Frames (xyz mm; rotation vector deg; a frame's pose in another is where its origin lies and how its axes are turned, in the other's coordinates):
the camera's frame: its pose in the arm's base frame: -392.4 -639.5 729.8 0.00 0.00 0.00
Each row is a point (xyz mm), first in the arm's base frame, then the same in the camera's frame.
Working: the arm's base frame: its pose in the camera's frame: 392.4 639.5 -729.8 0.00 0.00 0.00

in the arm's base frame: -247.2 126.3 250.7
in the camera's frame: 145.2 765.8 -479.1
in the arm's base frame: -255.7 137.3 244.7
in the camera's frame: 136.7 776.8 -485.1
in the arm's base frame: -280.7 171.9 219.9
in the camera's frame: 111.7 811.4 -509.9
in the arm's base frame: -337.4 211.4 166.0
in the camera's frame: 55.0 850.9 -563.8
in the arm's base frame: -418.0 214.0 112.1
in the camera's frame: -25.6 853.5 -617.7
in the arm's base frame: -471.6 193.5 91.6
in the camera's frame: -79.2 833.0 -638.2
